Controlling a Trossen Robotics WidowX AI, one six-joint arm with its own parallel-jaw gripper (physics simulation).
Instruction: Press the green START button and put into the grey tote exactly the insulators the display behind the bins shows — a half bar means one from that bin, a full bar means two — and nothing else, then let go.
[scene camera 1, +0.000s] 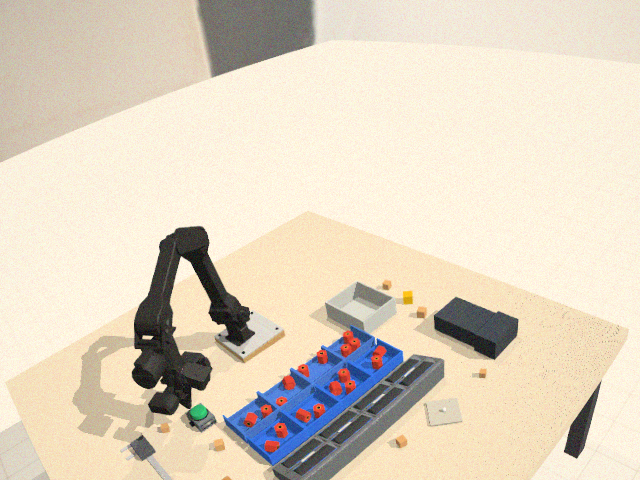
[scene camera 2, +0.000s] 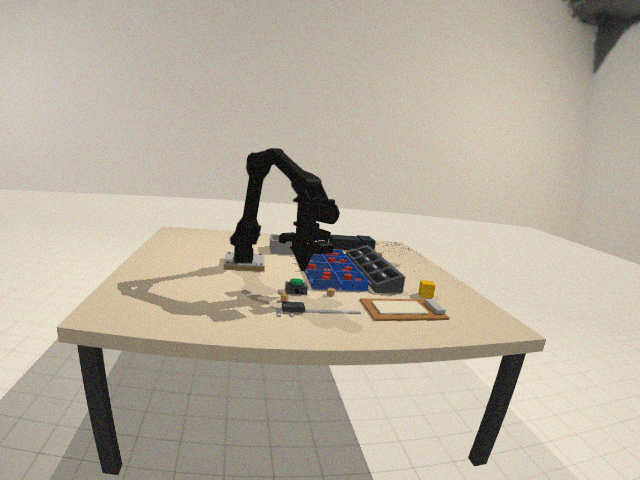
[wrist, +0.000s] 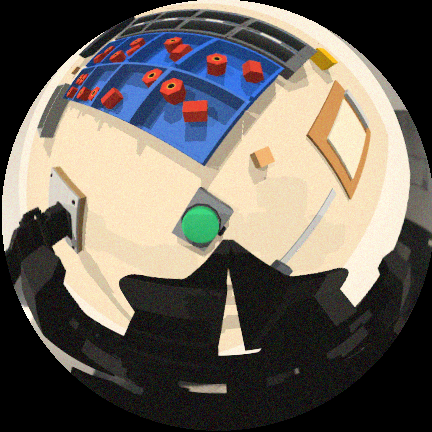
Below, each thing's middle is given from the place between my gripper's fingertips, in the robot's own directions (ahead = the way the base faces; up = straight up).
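From my hand: tool (wrist: 280, 265), 160 mm to the right, 20 mm ahead, 60 mm below; display (scene camera 2: 396, 284), 250 mm to the left, 320 mm ahead, 40 mm below; grey plate (scene camera 1: 437, 417), 370 mm to the left, 450 mm ahead, 70 mm below; grey tote (scene camera 1: 360, 305), 560 mm to the left, 50 mm ahead, 50 mm below. Tool nearest to my hand of the things named here, going by their middles.
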